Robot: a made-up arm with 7 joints.
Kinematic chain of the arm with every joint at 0, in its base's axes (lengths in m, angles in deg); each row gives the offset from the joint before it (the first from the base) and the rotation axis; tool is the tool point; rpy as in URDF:
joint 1: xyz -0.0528 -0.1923 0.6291 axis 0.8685 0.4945 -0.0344
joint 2: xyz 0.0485 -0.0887 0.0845 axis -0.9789 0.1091 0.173
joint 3: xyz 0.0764 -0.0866 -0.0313 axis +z
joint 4: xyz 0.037 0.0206 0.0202 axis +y
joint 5: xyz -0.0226 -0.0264 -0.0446 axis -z
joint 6: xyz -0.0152 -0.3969 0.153 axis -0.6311 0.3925 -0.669
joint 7: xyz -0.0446 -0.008 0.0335 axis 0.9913 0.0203 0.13
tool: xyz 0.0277 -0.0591 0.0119 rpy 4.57 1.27 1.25
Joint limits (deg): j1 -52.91..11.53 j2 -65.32..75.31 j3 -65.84..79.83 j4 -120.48..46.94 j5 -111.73..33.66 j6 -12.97..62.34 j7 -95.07..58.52
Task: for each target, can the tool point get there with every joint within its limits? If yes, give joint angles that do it. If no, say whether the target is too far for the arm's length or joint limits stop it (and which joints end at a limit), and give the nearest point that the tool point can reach.
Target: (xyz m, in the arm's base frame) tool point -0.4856 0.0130 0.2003
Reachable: no: joint limits stop it (at a limit: joint 1, joint 2, joint 4, joint 6) | nearest point -0.2992 -0.0854 0.3288 | short by 0.247 m
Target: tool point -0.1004 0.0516 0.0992
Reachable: no: joint limits stop it (at a limit: joint 1, joint 2, joint 4, joint 5, joint 6) | nearest point -0.0854 -0.0491 0.1854 | short by 0.133 m
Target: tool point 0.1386 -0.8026 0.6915
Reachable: yes | joints -21.39 -31.97 28.41 -90.06 -13.11 5.26 -18.31
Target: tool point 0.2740 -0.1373 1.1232
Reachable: yes | joints -18.21 -5.95 53.43 -38.26 -77.33 19.01 39.65
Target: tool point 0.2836 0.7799 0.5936
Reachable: no: too far | nearest point 0.1521 0.3070 0.7390 | short by 0.512 m
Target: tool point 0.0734 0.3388 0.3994
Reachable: no: joint limits stop it (at a limit: joint 1, joint 2, joint 3, joint 6) | nearest point 0.0589 0.1995 0.5176 | short by 0.183 m
